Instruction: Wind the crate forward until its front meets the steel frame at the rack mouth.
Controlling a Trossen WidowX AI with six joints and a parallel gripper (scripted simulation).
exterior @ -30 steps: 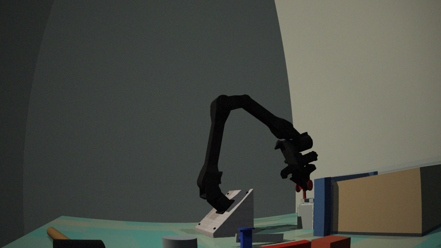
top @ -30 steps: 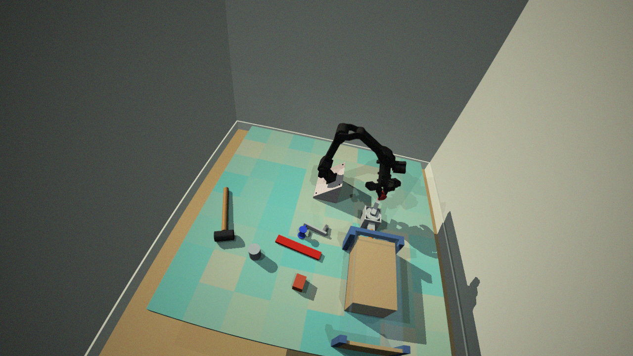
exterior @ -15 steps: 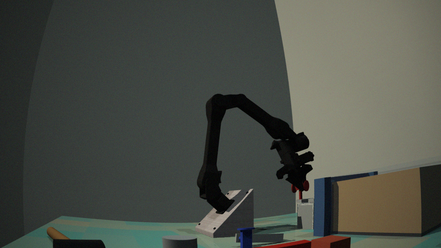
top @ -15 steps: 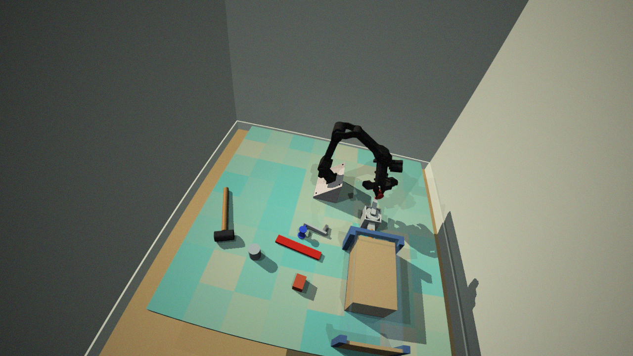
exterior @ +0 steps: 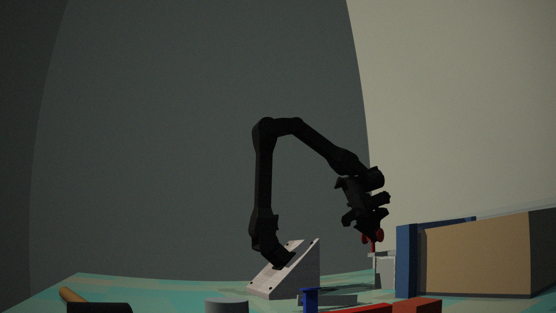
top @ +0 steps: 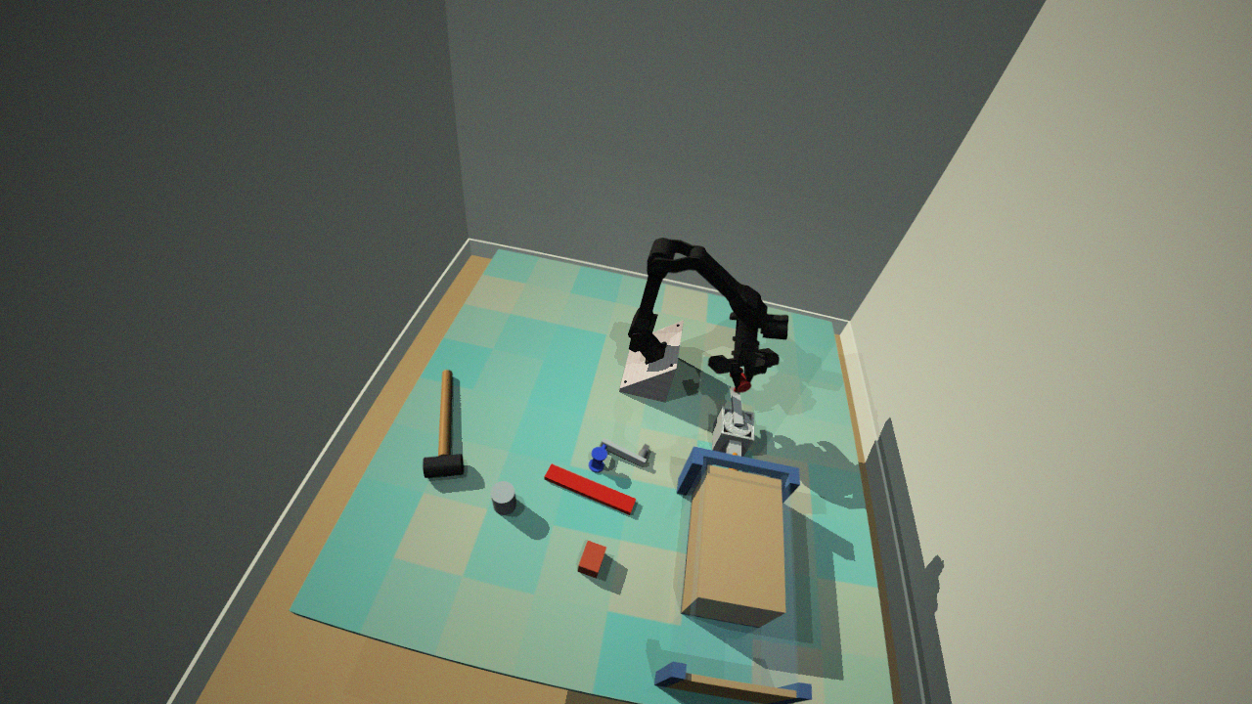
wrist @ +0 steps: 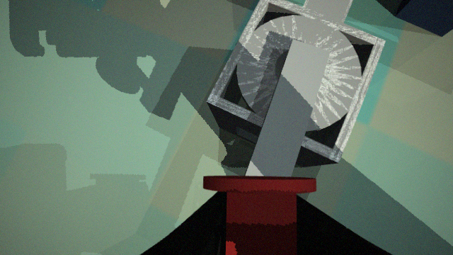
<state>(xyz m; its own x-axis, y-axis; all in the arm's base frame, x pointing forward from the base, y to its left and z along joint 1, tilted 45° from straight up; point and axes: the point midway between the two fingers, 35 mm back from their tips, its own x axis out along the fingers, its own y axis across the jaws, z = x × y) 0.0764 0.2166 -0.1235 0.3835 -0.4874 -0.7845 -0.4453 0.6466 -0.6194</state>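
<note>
Right now the winch handle is 20 mm ahead of my gripper tip and 30 mm below it. Also, from my gripper tip: red knob: 20 mm behind, 10 mm to the right; then blue steel frame: 240 mm ahead, 10 mm to the left, 30 mm below; then grey winch: 70 mm ahead, 100 mm below.
</note>
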